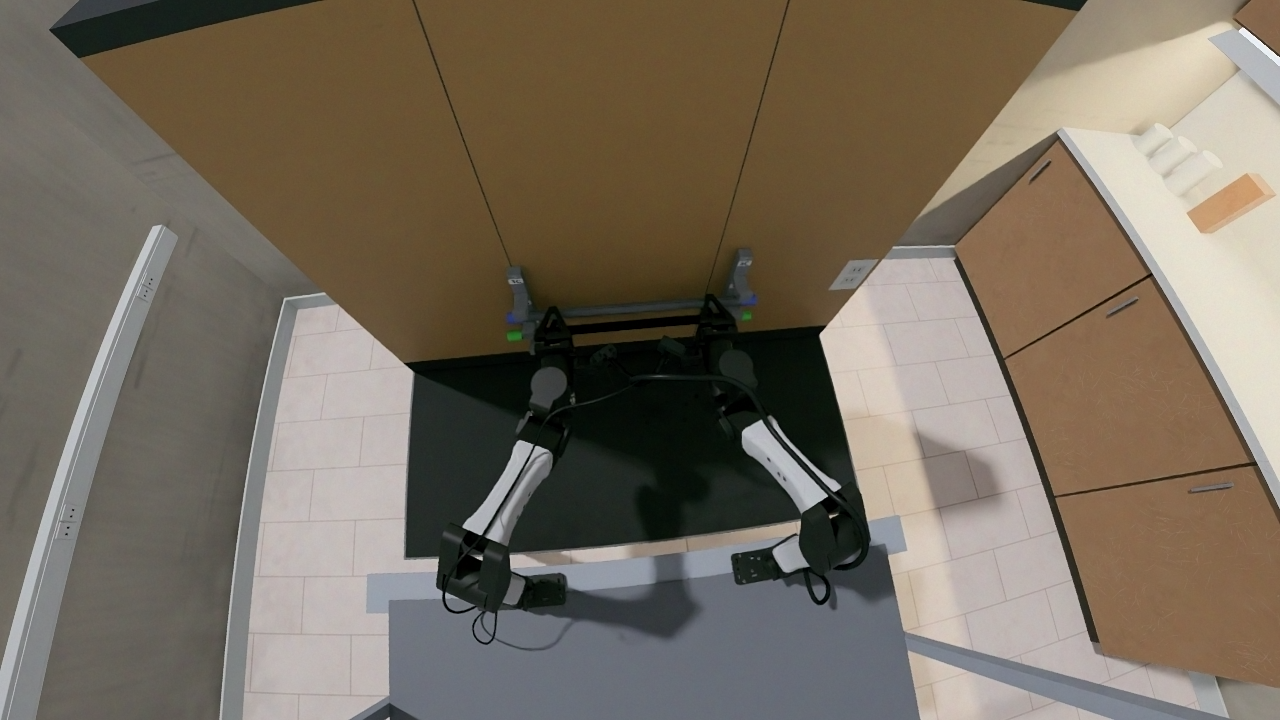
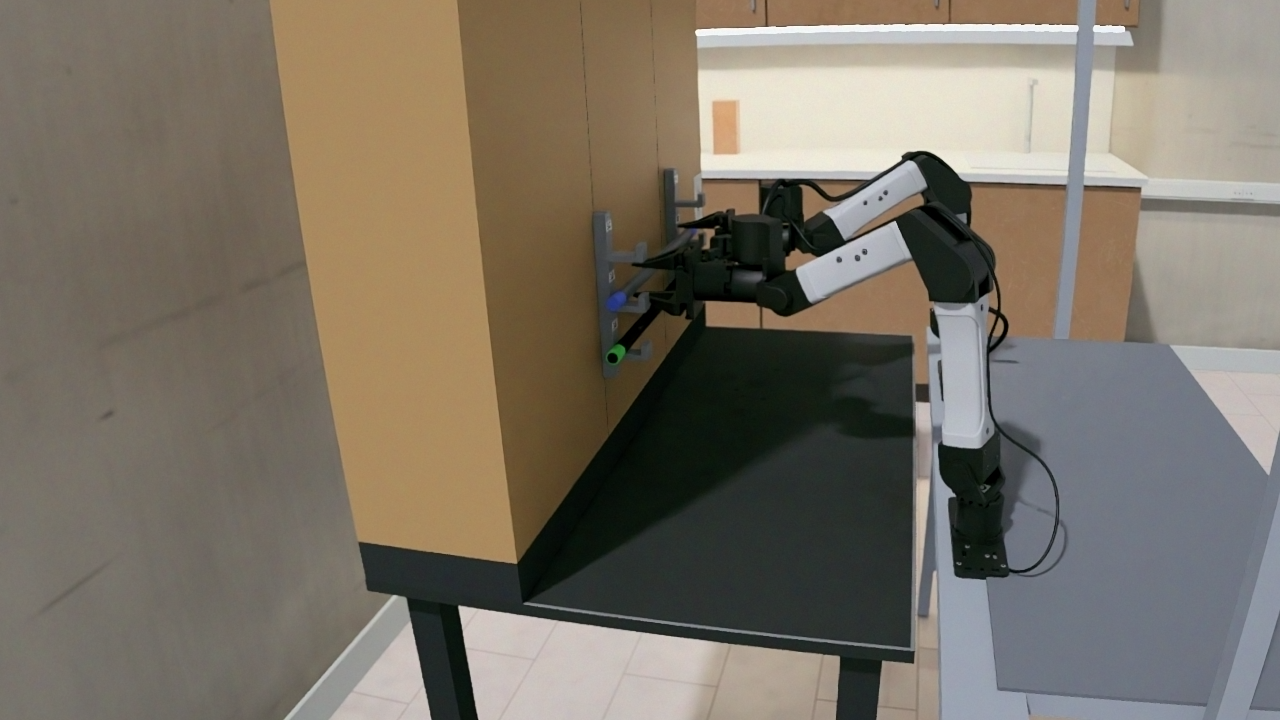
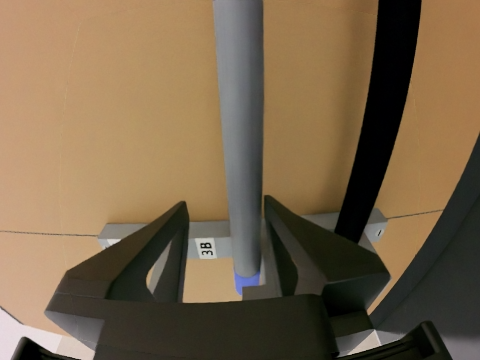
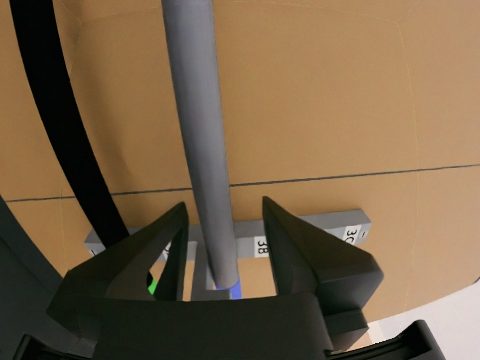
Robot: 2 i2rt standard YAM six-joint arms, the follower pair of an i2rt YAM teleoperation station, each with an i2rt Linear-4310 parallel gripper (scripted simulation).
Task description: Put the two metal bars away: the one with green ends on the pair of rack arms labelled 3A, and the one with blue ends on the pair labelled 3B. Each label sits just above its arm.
Labels:
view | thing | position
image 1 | my left gripper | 554, 312
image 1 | my right gripper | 707, 300
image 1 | green-ended black bar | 690, 319
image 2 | my left gripper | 633, 279
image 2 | green-ended black bar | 617, 352
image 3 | my left gripper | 225, 206
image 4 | my right gripper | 224, 207

